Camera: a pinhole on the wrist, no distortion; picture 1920 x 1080 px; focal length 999.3 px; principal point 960.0 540.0 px. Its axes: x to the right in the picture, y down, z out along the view. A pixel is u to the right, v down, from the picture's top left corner.
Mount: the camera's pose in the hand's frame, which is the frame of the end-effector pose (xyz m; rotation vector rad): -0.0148 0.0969 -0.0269 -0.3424 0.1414 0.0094
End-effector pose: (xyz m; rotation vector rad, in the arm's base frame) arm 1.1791 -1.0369 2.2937 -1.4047 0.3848 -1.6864
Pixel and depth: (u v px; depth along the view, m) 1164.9 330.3 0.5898
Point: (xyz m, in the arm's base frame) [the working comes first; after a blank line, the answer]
In the camera's frame: 0.1209 -0.1238 0.5898

1.7548 -1.1251 2.4590
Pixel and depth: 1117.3 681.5 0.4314
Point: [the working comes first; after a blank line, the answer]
In the camera's frame: 0.0679 0.0611 0.4314

1.6212 -1.1898 2.2589
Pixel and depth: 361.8 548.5 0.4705
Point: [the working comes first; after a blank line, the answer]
In the camera's frame: -0.2817 0.0040 0.4705

1.6908 -0.8773 2.1025
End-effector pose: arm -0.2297 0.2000 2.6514 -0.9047 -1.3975 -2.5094
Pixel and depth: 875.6 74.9 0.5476
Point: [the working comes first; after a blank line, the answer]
In the camera's frame: -0.0462 -0.2549 0.5476

0.0199 0.6461 2.9192
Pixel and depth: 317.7 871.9 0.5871
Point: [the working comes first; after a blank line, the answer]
In the camera's frame: -0.3774 0.1950 0.5871

0.4348 0.2860 3.0275
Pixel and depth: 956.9 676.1 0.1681
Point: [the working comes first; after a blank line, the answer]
In the camera's frame: -0.0005 0.0229 0.1681

-0.1143 0.2017 2.8309
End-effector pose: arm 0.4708 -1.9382 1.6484 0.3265 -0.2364 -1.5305
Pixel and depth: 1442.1 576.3 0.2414
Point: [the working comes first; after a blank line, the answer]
In the camera's frame: 0.1165 0.0088 0.2414

0.5846 -2.0799 1.8736
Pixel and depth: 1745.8 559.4 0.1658
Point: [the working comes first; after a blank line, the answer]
In the camera's frame: 0.1304 0.0032 0.1658

0.5807 -2.0796 1.7966
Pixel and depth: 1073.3 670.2 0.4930
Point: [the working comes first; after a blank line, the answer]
In the camera's frame: 0.0559 0.0642 0.4930

0.6336 -2.0646 2.1332
